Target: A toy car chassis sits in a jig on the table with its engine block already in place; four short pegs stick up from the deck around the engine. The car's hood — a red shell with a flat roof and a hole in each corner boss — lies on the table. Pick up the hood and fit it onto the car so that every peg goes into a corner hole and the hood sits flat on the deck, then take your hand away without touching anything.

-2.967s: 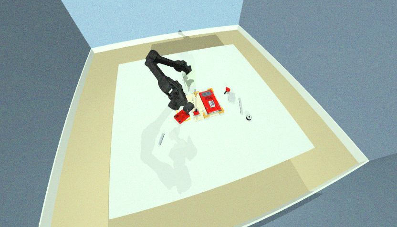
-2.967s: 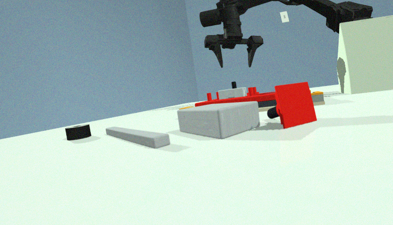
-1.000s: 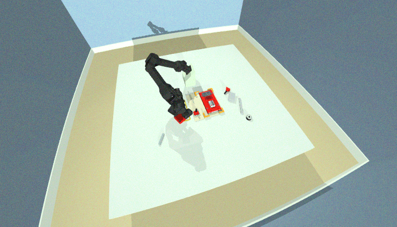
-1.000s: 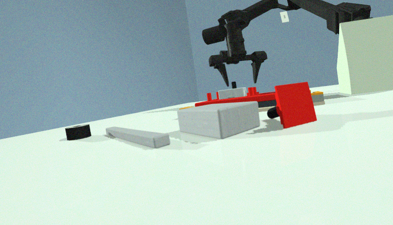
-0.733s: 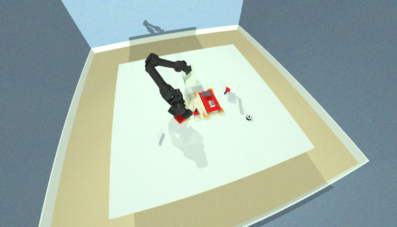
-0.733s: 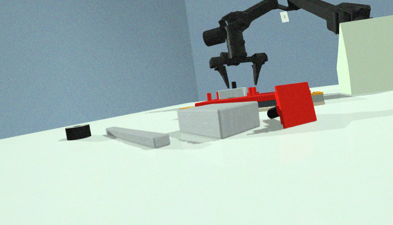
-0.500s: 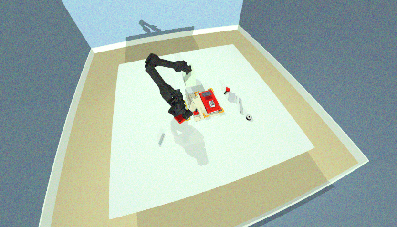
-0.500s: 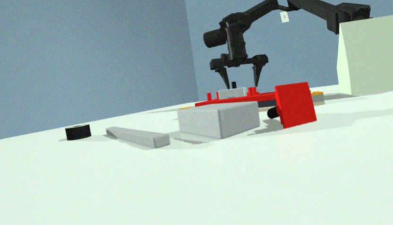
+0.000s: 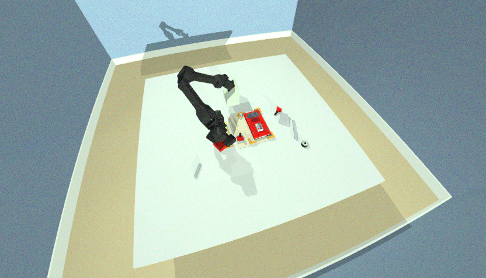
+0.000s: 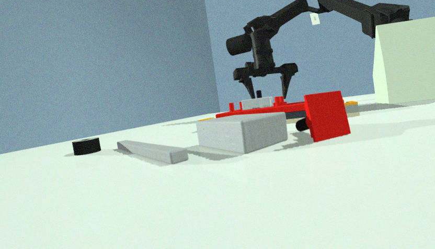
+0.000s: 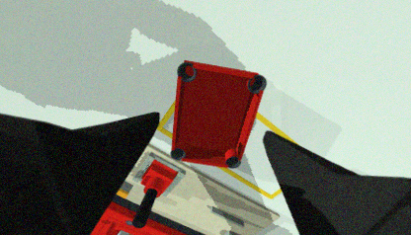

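Now: the red hood 2 cm below my gripper tip. Also, from my gripper tip: black wheel 11 cm ahead, 47 cm to the left, 2 cm below; grey engine block 5 cm behind, 24 cm to the left, 1 cm below; grey bar 1 cm behind, 46 cm to the left, 3 cm below.
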